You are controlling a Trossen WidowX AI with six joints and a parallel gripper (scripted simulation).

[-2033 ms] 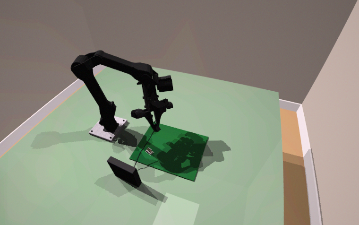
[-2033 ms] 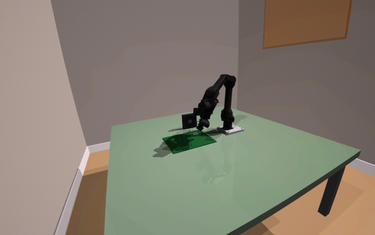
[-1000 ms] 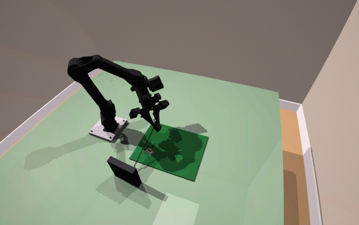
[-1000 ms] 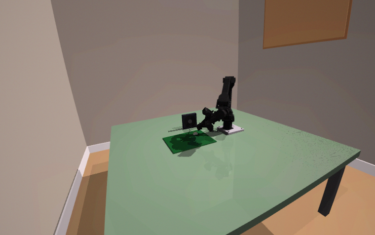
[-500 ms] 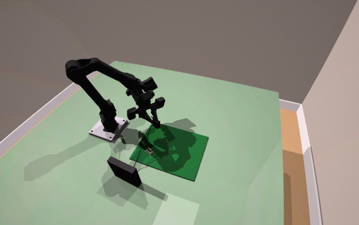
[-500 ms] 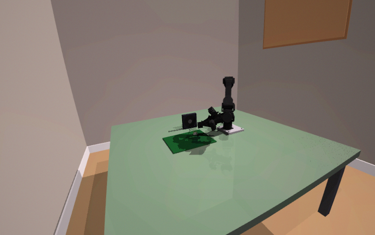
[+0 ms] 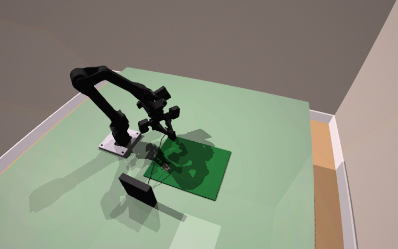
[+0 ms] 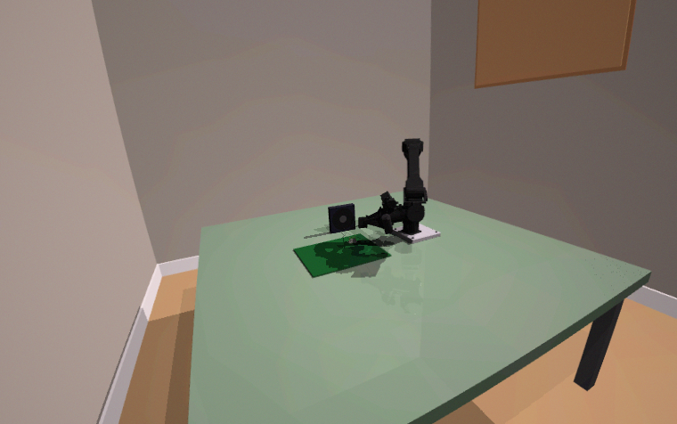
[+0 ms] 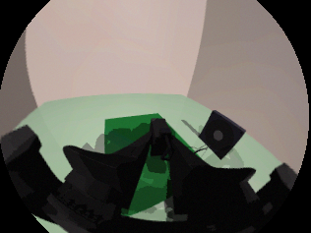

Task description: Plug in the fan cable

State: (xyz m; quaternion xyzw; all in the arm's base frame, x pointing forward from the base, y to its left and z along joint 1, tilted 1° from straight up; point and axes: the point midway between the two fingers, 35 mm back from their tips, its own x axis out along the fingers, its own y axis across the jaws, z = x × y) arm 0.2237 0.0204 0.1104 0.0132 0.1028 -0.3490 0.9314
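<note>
Now: gripper tip 140 mm above the green board, 80 mm short of it and 50 mm to the left of it. Also, from my gripper tip: black fan (230 mm to the right, 60 mm below, 50 mm behind); then dark plug (10 mm below).
</note>
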